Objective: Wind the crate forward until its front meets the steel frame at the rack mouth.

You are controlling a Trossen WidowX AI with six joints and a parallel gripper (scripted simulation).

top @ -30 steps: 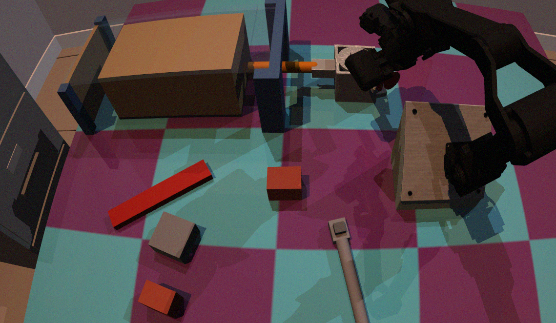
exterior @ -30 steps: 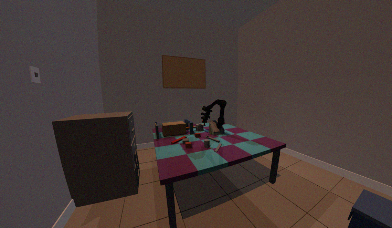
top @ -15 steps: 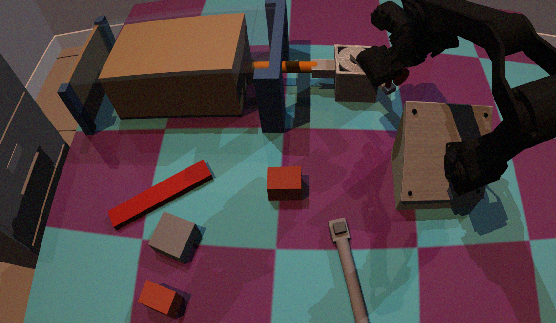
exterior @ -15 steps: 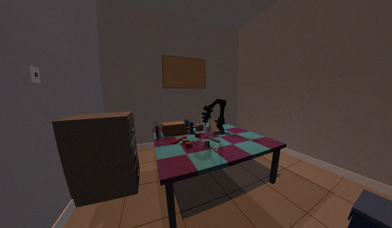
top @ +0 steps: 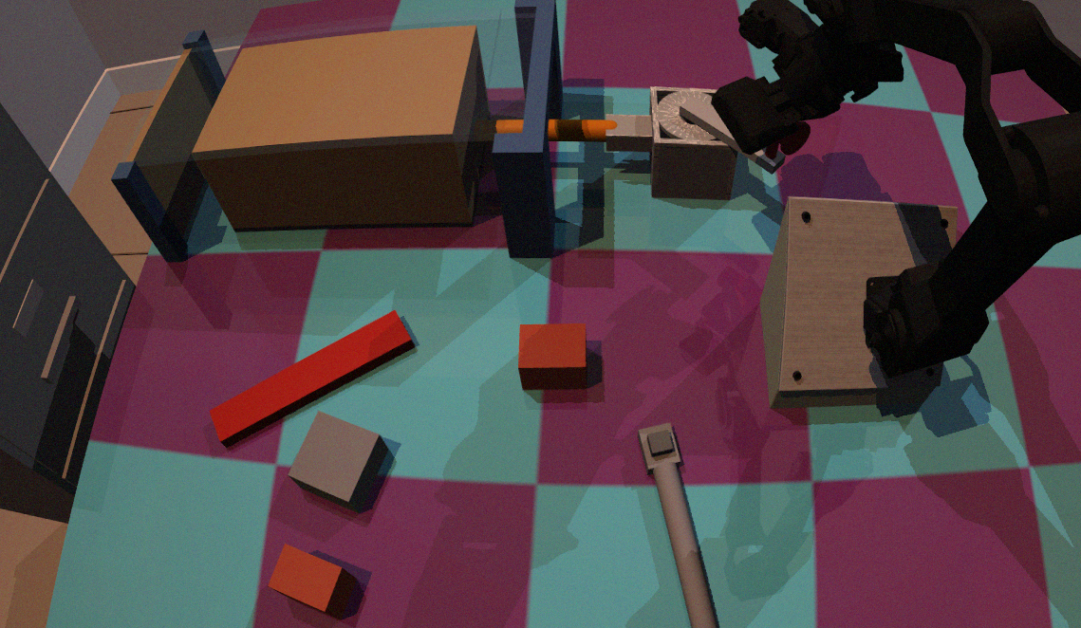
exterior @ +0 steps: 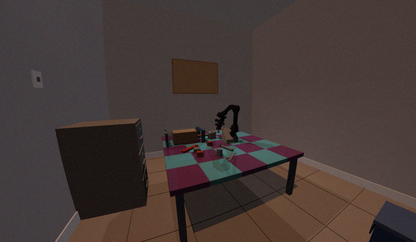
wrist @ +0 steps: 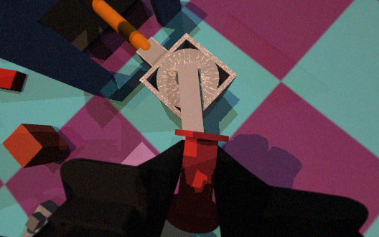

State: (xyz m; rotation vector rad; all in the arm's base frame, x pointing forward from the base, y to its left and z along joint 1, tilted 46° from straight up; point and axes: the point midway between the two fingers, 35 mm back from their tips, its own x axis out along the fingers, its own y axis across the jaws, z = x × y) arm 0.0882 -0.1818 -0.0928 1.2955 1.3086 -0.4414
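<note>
Now: the grey crank handle 30 mm below my gripper tip, 20 mm ahead of it and 10 mm to the right of it. From my gripper tip the other things lie so: blue steel frame (220 mm ahead, 70 mm to the right, 30 mm below); red knob (10 mm to the left, 10 mm behind); grey winch (100 mm below, 60 mm to the right, 50 mm ahead).
</note>
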